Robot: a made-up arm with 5 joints.
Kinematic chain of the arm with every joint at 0, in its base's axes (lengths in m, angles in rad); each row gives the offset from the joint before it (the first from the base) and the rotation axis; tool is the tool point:
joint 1: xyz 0 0 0.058 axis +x
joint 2: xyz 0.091 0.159 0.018 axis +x
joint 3: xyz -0.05 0.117 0 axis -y
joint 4: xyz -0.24 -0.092 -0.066 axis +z
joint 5: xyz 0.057 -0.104 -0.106 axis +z
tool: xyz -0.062 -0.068 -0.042
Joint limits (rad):
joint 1: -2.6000..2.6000
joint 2: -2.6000..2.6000
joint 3: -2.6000..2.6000
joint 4: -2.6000..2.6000
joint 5: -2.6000..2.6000
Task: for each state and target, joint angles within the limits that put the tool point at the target. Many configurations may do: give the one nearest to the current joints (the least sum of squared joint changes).
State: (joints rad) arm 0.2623 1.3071 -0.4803 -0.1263 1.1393
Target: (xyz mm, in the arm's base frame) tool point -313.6 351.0 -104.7
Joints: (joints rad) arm -0.0569 1.5200 -0.0154 -0.9162 0.8932
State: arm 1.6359 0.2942 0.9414 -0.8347 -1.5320
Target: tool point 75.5 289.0 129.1
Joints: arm 1.6473 -0.3421 0.9751 -0.7394 -1.8130
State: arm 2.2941 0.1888 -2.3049 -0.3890 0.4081
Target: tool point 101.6 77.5 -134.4
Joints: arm 2.5030 0.7896 -2.5366 -0.1073 0.5464
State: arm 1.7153 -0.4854 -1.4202 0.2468 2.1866
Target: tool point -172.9 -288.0 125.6
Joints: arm 1.9062 -0.7639 -1.5714 -0.4132 1.9009
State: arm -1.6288 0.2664 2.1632 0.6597 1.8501
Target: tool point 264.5 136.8 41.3
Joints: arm -1.3875 -0.1890 2.4265 0.0231 1.5879
